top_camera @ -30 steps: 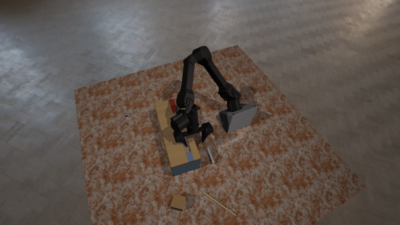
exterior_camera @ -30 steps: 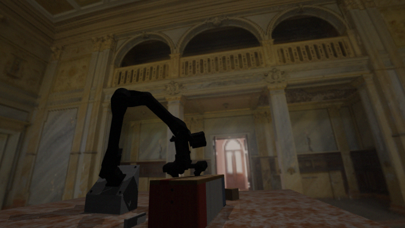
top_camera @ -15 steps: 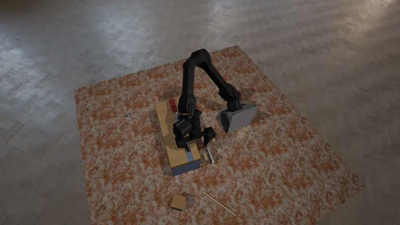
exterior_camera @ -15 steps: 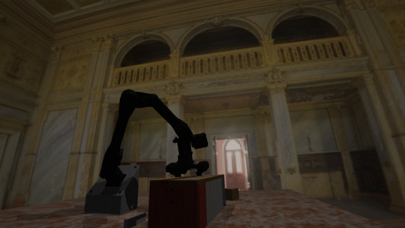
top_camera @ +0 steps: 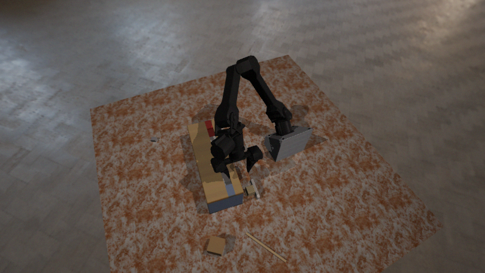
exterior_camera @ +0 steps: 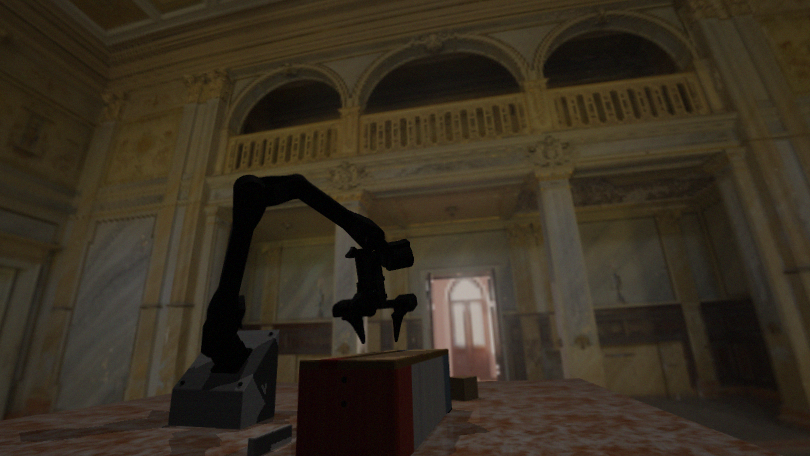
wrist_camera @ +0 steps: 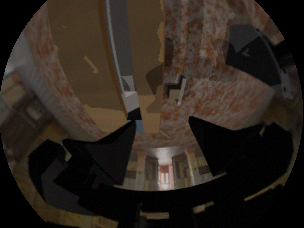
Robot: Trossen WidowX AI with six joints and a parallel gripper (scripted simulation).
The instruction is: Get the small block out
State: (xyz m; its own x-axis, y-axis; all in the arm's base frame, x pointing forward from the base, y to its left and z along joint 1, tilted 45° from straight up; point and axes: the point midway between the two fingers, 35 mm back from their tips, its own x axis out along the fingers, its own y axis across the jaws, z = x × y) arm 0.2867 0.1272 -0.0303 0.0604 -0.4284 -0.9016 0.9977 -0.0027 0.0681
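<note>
The tan block is 13 cm below my gripper tip, 4 cm behind it and 3 cm to the left of it. Round my gripper tip: thin wooden stick (26 cm to the left, 14 cm below); box (13 cm to the right, 9 cm below, 2 cm ahead); grey piece (41 cm to the right, 28 cm ahead, 14 cm below).
</note>
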